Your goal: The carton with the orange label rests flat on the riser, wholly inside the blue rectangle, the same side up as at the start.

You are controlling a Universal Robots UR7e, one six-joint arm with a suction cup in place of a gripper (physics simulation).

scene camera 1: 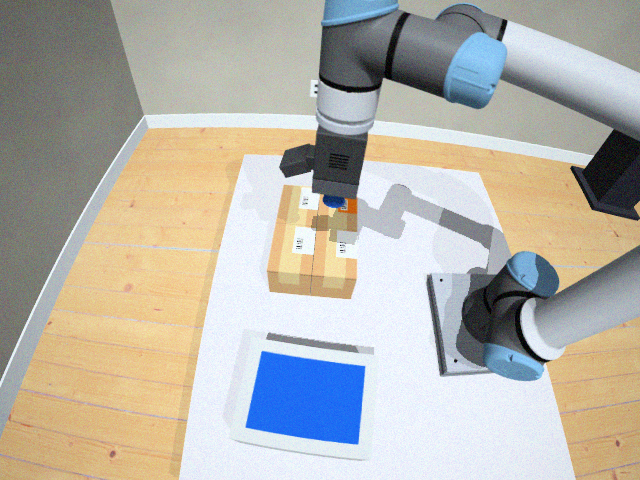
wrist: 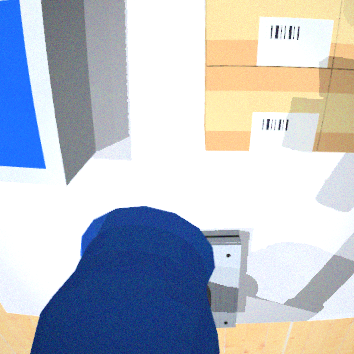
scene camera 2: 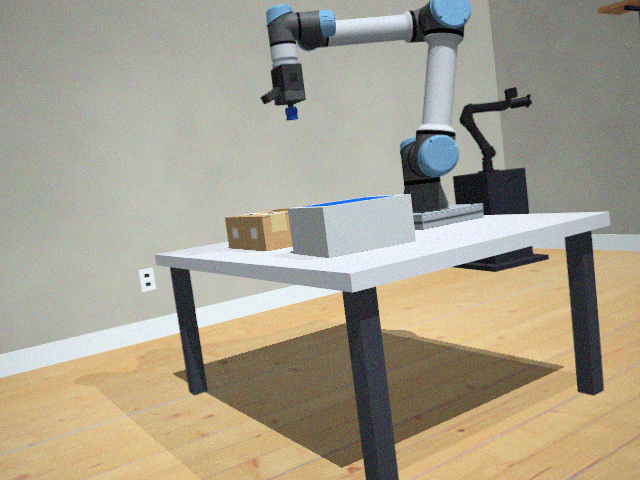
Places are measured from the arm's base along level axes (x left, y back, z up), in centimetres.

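Where they show: hand, tool point: [scene camera 1: 333,199] [wrist: 145,262] [scene camera 2: 292,119]; arm's base, link origin: [scene camera 1: 488,317] [scene camera 2: 425,209].
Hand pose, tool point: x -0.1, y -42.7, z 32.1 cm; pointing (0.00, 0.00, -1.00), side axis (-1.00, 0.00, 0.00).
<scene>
Things, the pixels of their top centre, and the offset from my tool point. "*": a spot on its surface instead.
- carton with the orange label, top centre: [scene camera 1: 338,207] dx -23.6, dy +0.9, dz -26.4 cm
- wrist view's right edge, surface spot: [wrist: 339,141] * dx -19.5, dy +4.9, dz -26.4 cm
- white riser, top centre: [scene camera 1: 307,397] [scene camera 2: 347,201] dx +25.4, dy +0.7, dz -24.6 cm
- blue rectangle, top centre: [scene camera 1: 307,397] [scene camera 2: 347,201] dx +25.4, dy +0.7, dz -24.6 cm
The carton with the orange label [scene camera 1: 349,222] lies flat at the far right of a tight block of cartons, label up. Its strip at the wrist view's right edge [wrist: 339,141] shows no orange label. In scene camera 2 I cannot tell it apart. My suction cup [scene camera 1: 333,201] [scene camera 2: 291,114] [wrist: 146,232] is off and bare, high above the table; scene camera 2 shows a wide gap over the cartons. The white riser [scene camera 1: 237,413] [scene camera 2: 369,227] [wrist: 70,100] stands apart from the block, with the blue rectangle [scene camera 1: 307,397] [scene camera 2: 351,201] [wrist: 17,100] on top, bearing no carton.
Neighbouring cartons with white barcode labels [scene camera 1: 294,258] [scene camera 2: 248,232] [wrist: 230,107] touch the orange-labelled one. The arm's base plate [scene camera 1: 449,356] [scene camera 2: 449,217] [wrist: 229,250] is bolted on the white table [scene camera 1: 403,413] [scene camera 2: 258,267]. A black pedestal [scene camera 2: 491,191] stands behind the table.
</scene>
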